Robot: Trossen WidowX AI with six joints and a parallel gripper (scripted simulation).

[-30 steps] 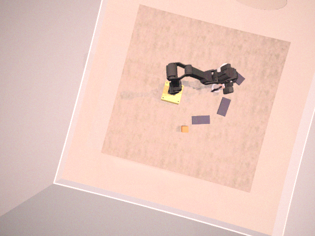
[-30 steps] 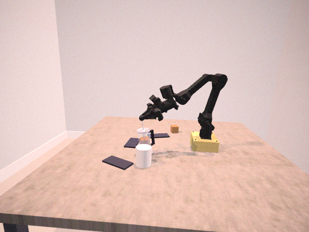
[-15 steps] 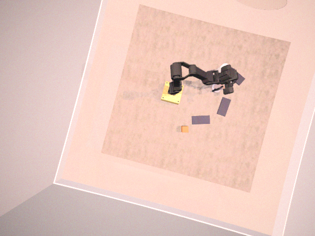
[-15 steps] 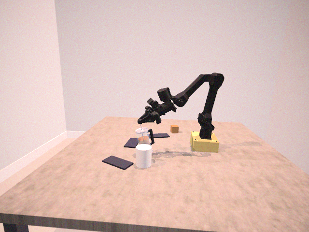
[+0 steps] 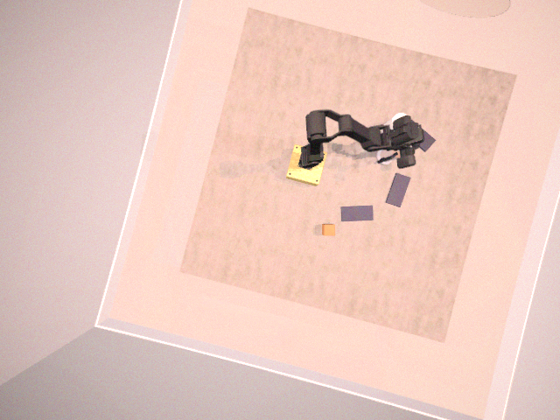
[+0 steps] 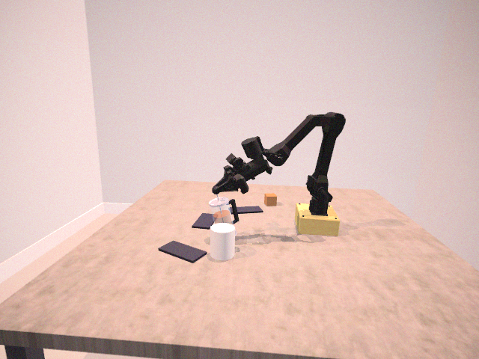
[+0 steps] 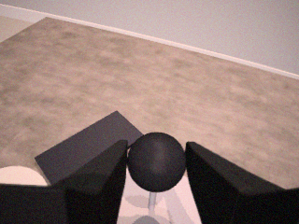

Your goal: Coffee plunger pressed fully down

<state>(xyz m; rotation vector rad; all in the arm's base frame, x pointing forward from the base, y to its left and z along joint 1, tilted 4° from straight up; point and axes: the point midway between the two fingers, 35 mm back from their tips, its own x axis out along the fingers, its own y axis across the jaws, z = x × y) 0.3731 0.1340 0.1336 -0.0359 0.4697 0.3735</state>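
Now: the coffee press 9 cm below my gripper tip, 4 cm behind it and 2 cm to the right of it.
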